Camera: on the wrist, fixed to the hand. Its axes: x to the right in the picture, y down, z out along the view.
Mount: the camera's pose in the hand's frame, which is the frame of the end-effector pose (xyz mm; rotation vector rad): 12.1 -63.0 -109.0 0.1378 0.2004 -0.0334
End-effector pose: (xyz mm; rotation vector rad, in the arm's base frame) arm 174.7 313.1 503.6 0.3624 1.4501 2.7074
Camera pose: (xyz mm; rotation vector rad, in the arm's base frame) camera 133.9 261.4 395.6 -0.0705 -1.6476 -2.6363
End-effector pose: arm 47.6 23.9 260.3 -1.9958 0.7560 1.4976
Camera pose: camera 167.9 -9.5 280.5 -2.0624 0.8779 1.2046
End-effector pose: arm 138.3 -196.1 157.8 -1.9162 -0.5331 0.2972
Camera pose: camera 182.6 -257.5 259.2 -1.7779 -0.4002 0.1151
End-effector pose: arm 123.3 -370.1 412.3 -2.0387 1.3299 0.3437
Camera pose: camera 169.6 -434.3 510.9 -2.0174 1.3953 0.0313
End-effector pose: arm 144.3 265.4 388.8 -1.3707 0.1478 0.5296
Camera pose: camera 204.7 158.0 417.2 -1.2874 0.3182 0.3469
